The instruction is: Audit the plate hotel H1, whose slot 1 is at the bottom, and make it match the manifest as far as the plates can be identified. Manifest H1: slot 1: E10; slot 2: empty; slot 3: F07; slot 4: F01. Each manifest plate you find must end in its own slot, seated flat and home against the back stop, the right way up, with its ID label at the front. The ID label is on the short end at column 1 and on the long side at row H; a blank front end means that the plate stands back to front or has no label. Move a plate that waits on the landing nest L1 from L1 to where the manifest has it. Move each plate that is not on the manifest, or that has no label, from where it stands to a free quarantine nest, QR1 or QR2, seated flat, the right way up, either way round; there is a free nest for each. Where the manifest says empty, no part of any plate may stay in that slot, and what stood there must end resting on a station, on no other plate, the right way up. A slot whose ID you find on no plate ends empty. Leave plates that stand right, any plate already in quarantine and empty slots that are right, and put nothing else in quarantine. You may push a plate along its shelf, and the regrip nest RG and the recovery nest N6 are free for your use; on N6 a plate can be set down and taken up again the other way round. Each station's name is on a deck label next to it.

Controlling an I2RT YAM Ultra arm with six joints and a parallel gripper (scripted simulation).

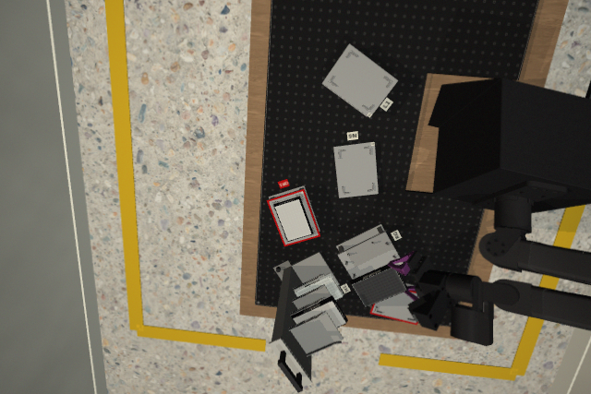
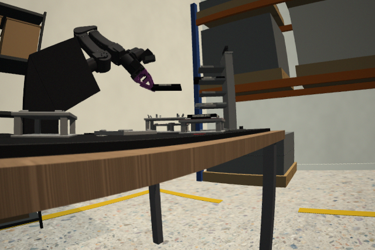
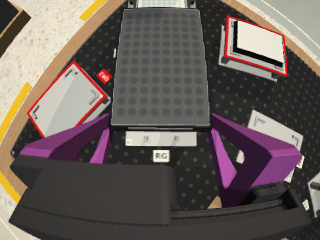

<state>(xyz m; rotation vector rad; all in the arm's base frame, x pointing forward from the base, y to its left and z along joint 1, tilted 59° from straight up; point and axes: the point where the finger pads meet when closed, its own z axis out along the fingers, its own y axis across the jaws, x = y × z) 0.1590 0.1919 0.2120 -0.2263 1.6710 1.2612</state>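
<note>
Now: the regrip nest RG 40 mm ahead of my hand, 40 mm to the left of it and 130 mm below it. Also, from my hand: quarantine nest QR2 (90 mm behind, 190 mm to the left, 150 mm below); H1 deck label (80 mm ahead, 200 mm to the left, 190 mm below); white well plate (180 mm ahead, 150 mm to the left, 80 mm below).
</note>
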